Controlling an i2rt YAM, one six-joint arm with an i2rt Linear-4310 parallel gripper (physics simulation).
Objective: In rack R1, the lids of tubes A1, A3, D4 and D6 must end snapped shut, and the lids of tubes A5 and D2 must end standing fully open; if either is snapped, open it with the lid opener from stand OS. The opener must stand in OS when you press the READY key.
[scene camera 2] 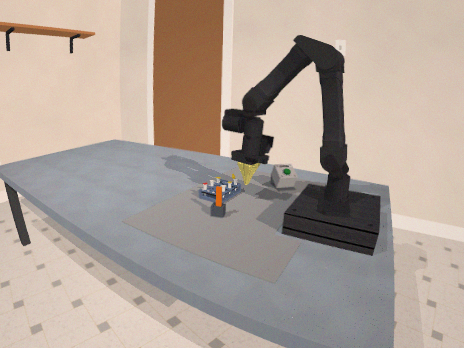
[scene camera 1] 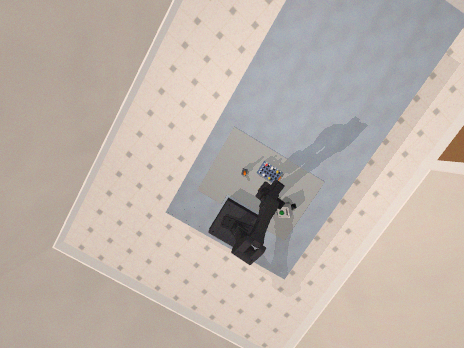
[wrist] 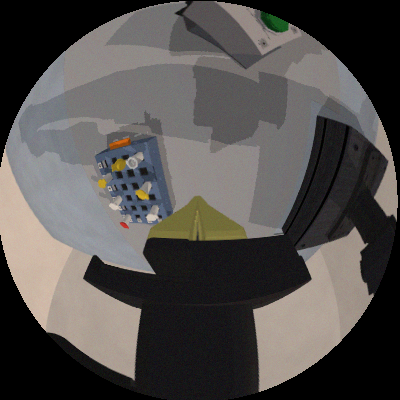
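Pixels of known places: gripper, fingertip midpoint: (scene camera 2: 246, 184) (scene camera 1: 262, 187) (wrist: 197, 200); arm's base, link origin: (scene camera 2: 335, 200) (scene camera 1: 237, 226) (wrist: 355, 199).
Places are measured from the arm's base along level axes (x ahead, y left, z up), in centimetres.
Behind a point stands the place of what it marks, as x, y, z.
Observation:
My gripper (scene camera 2: 247, 183) {28.0, -4.8, -0.8} (wrist: 197, 200) {28.0, -4.8, -0.8} is shut and empty, its yellow fingertips above the mat beside the rack. The blue rack R1 (scene camera 2: 206, 197) {39.8, -0.3, -5.6} (wrist: 163, 175) {32.9, -6.1, -6.0} holds several small tubes. In the wrist view, a white tube (wrist: 133, 162) {33.8, -10.1, -2.3} at the rack's orange-marked end shows an open mouth, with its yellow lid (wrist: 118, 165) {34.3, -10.8, -0.4} standing out to the side. Other lids are yellow (wrist: 142, 194) {34.0, -6.5, -1.3}, white (wrist: 152, 216) {34.7, -2.8, -1.5} and red (wrist: 124, 225) {40.7, -1.8, -1.3}; whether these are snapped is too small to tell. The orange lid opener (scene camera 2: 218, 196) {31.7, 8.6, -0.4} stands upright in dark stand OS (scene camera 2: 218, 210) {31.3, 9.5, -4.2}. Tube labels are unreadable.
A grey box (scene camera 2: 280, 179) {19.5, -18.1, -2.0} (wrist: 220, 27) with a green READY key (scene camera 1: 282, 213) {17.8, -21.7, 0.8} (scene camera 2: 287, 171) {17.6, -20.8, 0.4} (wrist: 275, 21) stands on the other side of the gripper from stand OS. The arm's black base (scene camera 1: 232, 223) {1.0, 3.7, 1.1} (scene camera 2: 330, 220) {1.2, 12.6, -0.2} (wrist: 325, 175) {10.3, -4.5, -2.2} stands at the table's end.

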